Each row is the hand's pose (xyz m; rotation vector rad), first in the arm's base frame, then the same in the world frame.
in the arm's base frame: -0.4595 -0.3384 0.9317 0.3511 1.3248 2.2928
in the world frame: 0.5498 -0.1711 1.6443 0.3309 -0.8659 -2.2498
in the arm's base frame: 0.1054 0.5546 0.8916 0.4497 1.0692 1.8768
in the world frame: -0.1268 0.5890 1.9319 0.0688 -0.9968 -2.6862
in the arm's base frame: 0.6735 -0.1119 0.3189 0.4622 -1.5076 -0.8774
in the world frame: 0.5267 1.0857 1.2828 1.4106 -0.7135 -0.0846
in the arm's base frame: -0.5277 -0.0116 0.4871 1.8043 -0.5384 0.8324
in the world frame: 0.1250 -0.0630 1.3022 2.4213 0.6892 1.5598
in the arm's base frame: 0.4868 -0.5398 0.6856 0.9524 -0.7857 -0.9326
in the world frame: 0.9542 0.7281 1.4872 1.4137 0.1341 0.0605
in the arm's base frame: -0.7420 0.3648 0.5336 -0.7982 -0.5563 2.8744
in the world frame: -0.2763 -0.1845 1.4203 0.1548 1.0880 -1.8478
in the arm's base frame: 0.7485 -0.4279 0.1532 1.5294 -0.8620 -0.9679
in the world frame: 0.8045 1.1148 1.0485 1.8582 0.4102 -0.1721
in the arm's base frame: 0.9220 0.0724 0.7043 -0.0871 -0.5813 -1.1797
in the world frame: 0.5147 1.2848 1.7350 0.4774 -0.2640 -0.0026
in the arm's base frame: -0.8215 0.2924 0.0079 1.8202 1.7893 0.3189
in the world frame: -0.3515 -0.1669 0.8893 0.5679 2.8414 1.0662
